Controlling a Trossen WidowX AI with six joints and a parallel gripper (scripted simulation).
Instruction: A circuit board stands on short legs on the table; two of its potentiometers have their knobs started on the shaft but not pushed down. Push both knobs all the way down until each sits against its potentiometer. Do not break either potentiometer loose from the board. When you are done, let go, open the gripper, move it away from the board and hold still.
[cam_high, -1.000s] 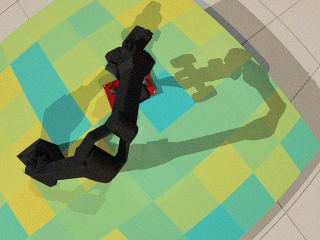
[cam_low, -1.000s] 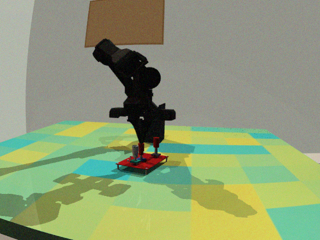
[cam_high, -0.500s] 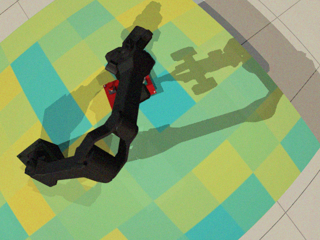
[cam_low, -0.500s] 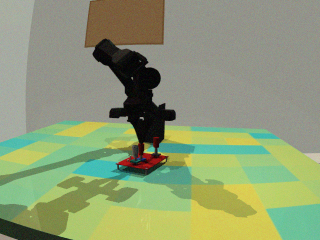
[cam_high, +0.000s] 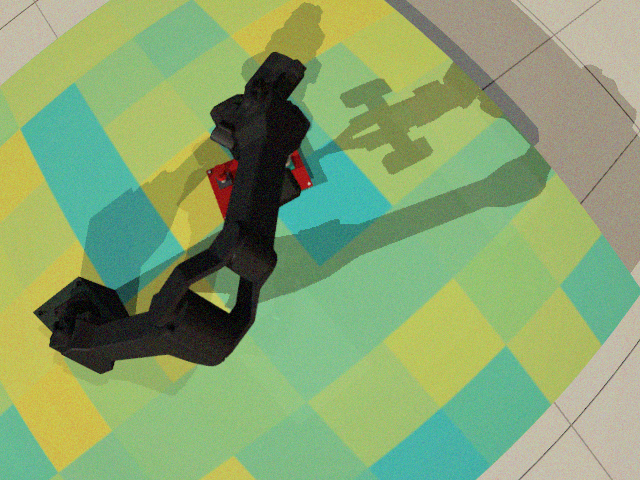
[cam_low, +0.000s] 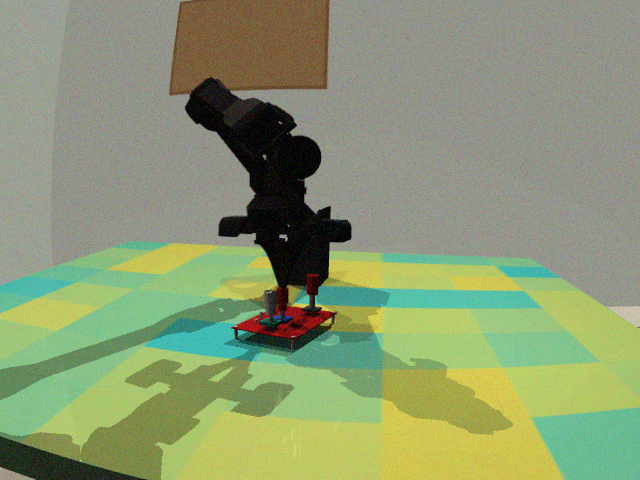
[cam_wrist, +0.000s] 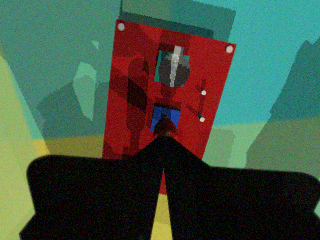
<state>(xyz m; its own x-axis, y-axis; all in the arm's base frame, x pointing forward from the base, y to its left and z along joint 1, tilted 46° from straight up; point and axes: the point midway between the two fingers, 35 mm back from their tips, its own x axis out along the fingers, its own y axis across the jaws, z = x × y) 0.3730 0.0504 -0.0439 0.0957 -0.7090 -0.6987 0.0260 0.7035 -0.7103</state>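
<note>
Now: gripper tip 1 cm above the red knob. Round my gripper tip: grey knob: 5 cm ahead, 1 cm below.
</note>
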